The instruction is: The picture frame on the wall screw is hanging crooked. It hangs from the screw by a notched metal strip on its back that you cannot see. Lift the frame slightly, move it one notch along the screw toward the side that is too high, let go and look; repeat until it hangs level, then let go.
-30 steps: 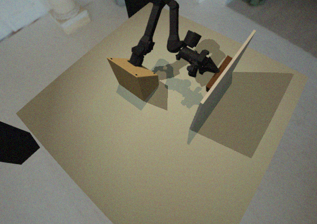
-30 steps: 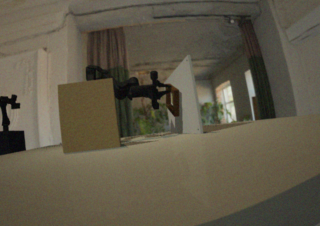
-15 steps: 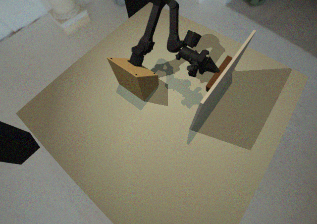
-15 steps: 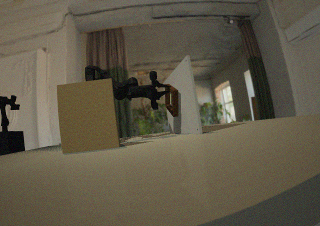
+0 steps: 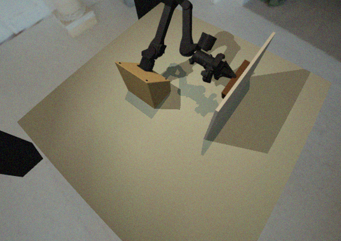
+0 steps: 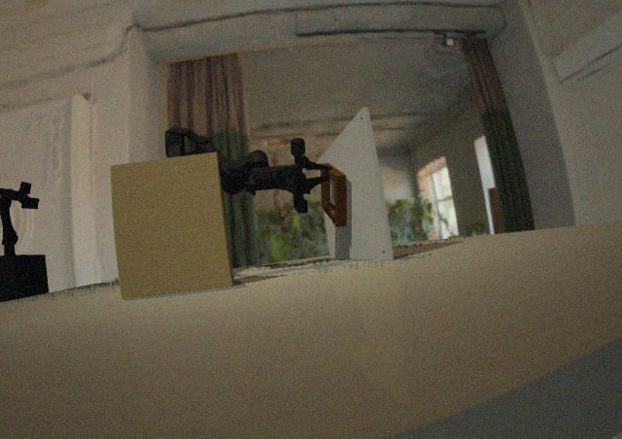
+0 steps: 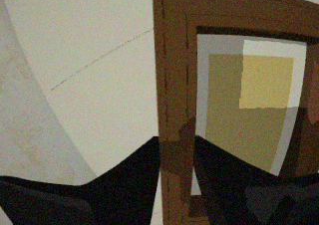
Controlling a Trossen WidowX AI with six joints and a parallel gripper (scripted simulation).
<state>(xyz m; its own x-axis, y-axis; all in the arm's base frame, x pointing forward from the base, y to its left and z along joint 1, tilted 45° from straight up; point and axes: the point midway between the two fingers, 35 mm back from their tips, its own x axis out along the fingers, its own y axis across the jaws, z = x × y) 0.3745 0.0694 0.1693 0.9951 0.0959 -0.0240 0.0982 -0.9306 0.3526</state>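
Now: the brown picture frame 10 mm ahead of my gripper tip, 20 mm to the left of it and 50 mm below it. Also, from my gripper tip: white wall panel 20 mm ahead, 10 mm to the left, 70 mm below.
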